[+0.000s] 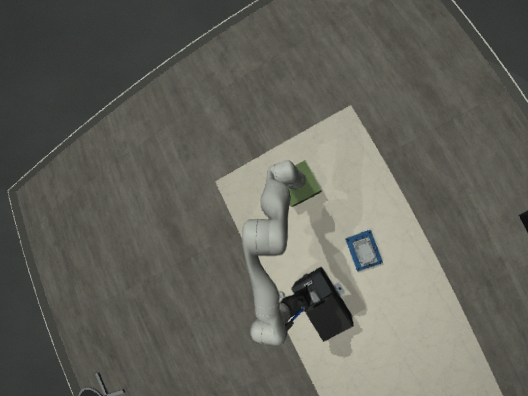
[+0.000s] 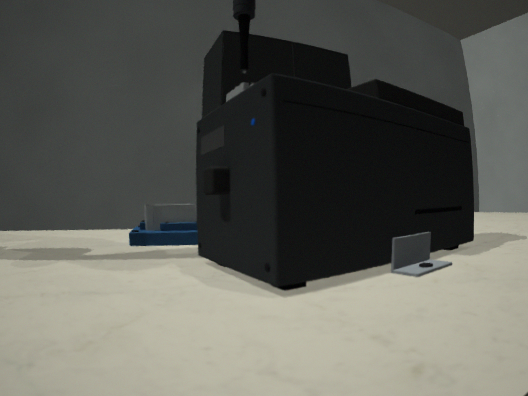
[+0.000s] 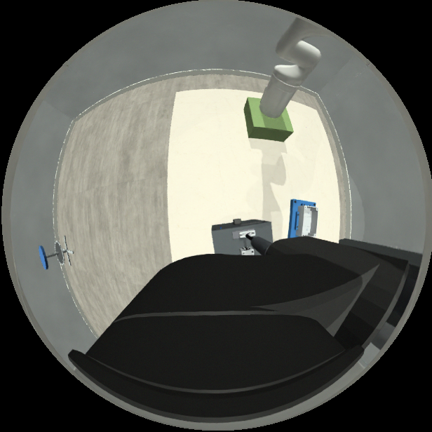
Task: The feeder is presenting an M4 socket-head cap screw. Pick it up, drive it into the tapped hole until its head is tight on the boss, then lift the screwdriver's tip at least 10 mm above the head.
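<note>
The black screw feeder [image 1: 330, 312] [image 2: 340, 180] [image 3: 225, 242] stands on the table. Its light pick-up block [image 2: 236, 93] [image 3: 237, 234] is at the top near one end. My screwdriver tip [image 2: 244, 70] points down a short way above that block, apart from it, and I see no screw on the tip. A screw on the block is too small to tell. The pale housing [image 1: 365, 250] [image 2: 172, 216] [image 3: 308, 221] sits in the blue fixture [image 1: 353, 253] [image 2: 162, 238] [image 3: 294, 220] beside the feeder. The tapped hole and its boss cannot be made out.
A taller black box [image 2: 285, 60] rises on the feeder behind the tip. A small grey angle bracket [image 1: 340, 288] [image 2: 411, 250] is at the feeder's side. The arm's base stands on a green block [image 1: 311, 184] [image 3: 265, 133]. A stool [image 3: 59, 252] is on the floor.
</note>
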